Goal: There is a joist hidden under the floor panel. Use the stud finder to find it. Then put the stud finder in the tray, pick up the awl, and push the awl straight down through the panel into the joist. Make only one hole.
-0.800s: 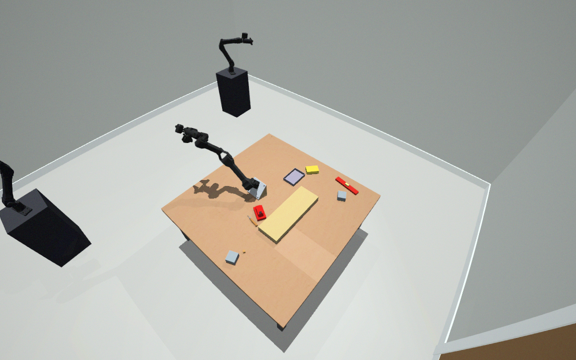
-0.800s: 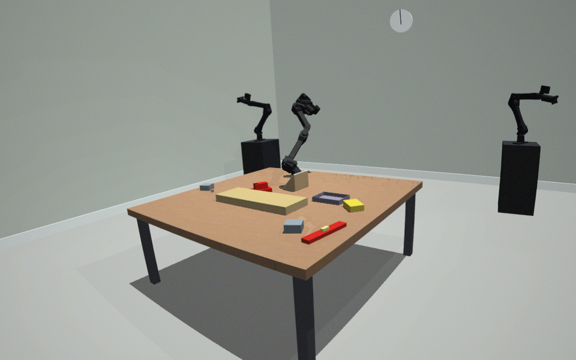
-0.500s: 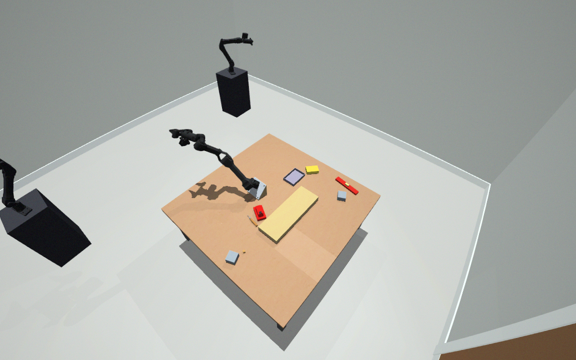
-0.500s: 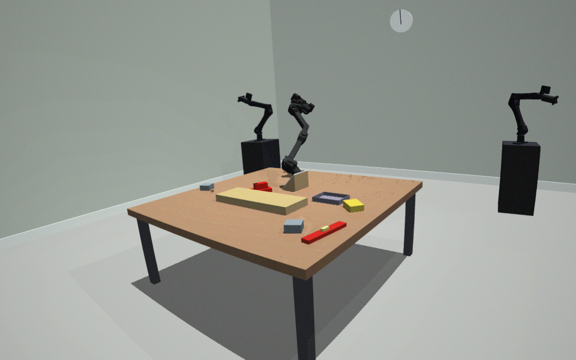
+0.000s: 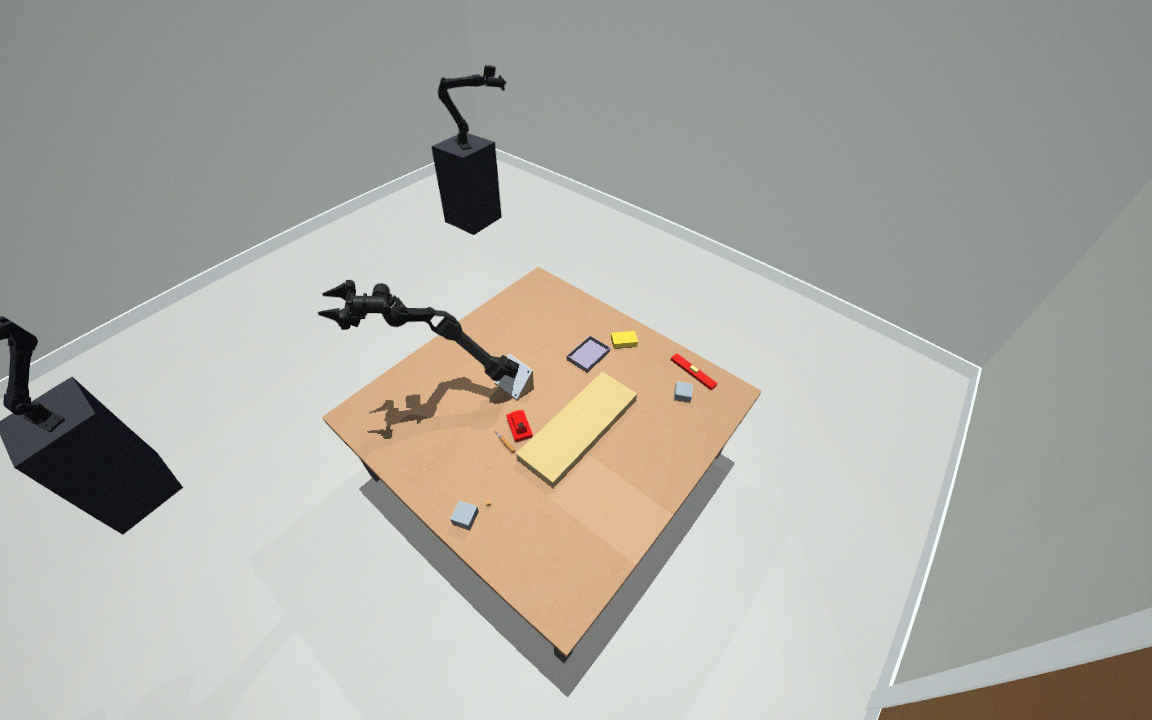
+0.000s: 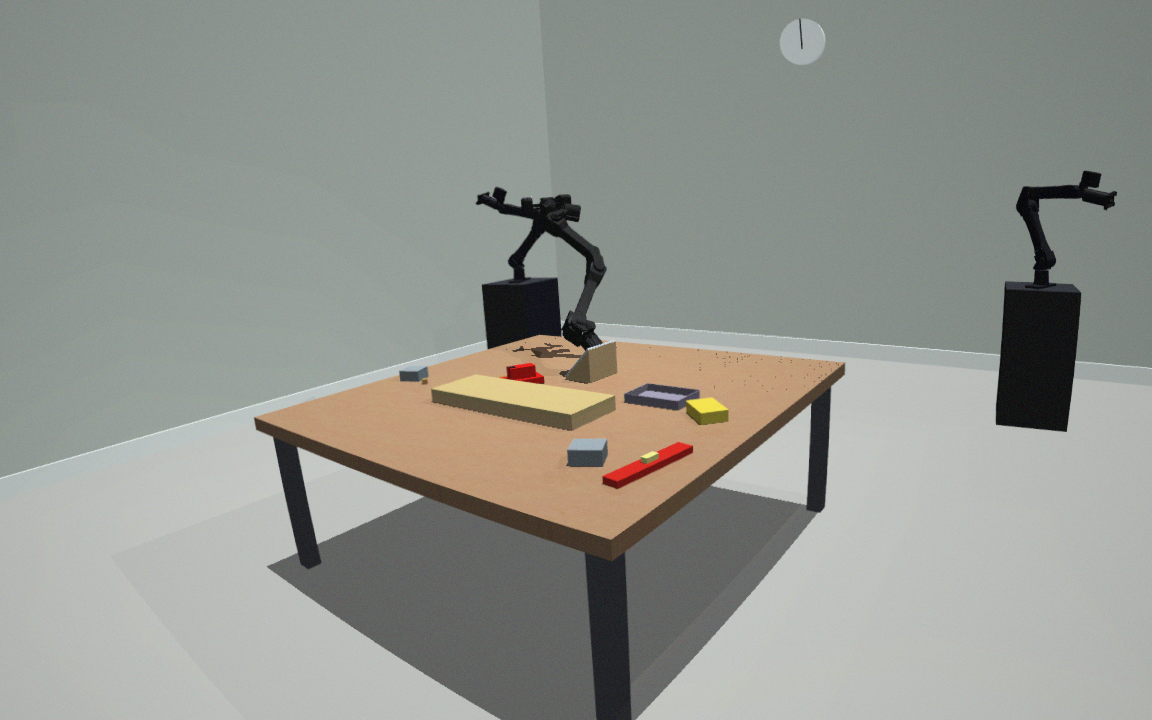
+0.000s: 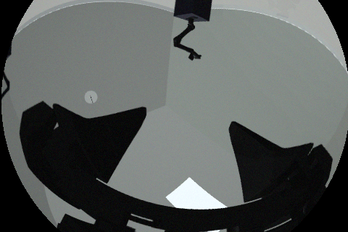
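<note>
My gripper tip is now 57 cm short of the red stud finder, 29 cm to the right of it and 52 cm above it. Also, from my gripper tip: tiny orange bit: 67 cm ahead, 2 cm to the right, 55 cm below; then awl: 54 cm ahead, 21 cm to the left, 55 cm below; then grey-purple tray: 55 cm ahead, 77 cm to the left, 55 cm below.
</note>
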